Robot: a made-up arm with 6 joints.
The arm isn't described. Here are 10 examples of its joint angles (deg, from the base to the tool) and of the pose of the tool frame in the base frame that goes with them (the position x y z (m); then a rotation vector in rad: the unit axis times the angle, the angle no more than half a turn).
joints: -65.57 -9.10 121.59 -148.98 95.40 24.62
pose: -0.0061 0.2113 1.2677 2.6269 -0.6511 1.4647
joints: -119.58 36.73 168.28 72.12 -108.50 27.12
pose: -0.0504 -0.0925 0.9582 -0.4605 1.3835 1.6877
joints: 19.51 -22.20 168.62 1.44 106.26 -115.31
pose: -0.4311 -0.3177 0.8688 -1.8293 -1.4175 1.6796
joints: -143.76 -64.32 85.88 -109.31 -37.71 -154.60
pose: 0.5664 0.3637 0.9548 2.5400 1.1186 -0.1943
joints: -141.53 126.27 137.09 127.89 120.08 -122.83
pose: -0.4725 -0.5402 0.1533 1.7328 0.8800 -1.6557
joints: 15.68 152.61 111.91 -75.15 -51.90 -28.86
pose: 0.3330 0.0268 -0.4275 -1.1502 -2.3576 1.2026
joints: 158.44 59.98 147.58 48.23 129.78 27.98
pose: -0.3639 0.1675 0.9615 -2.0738 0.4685 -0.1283
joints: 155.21 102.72 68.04 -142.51 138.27 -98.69
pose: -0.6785 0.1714 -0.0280 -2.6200 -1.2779 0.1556
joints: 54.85 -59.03 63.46 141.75 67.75 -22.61
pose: -0.5087 -0.5155 0.9260 0.1807 -2.1272 -0.0951
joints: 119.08 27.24 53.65 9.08 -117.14 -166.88
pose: -0.1206 0.4850 1.0379 1.0733 1.6387 -2.0990
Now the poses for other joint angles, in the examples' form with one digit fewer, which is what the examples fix.
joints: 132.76 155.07 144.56 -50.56 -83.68 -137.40
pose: -0.241 0.397 -0.329 -0.603 1.374 -2.382
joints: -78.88 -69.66 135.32 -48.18 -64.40 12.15
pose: -0.264 0.794 0.586 -0.534 -1.476 -0.101
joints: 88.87 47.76 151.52 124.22 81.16 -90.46
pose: -0.118 0.263 1.007 0.629 -0.714 1.512
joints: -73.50 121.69 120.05 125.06 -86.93 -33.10
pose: 0.296 -0.697 0.115 0.860 0.611 2.424
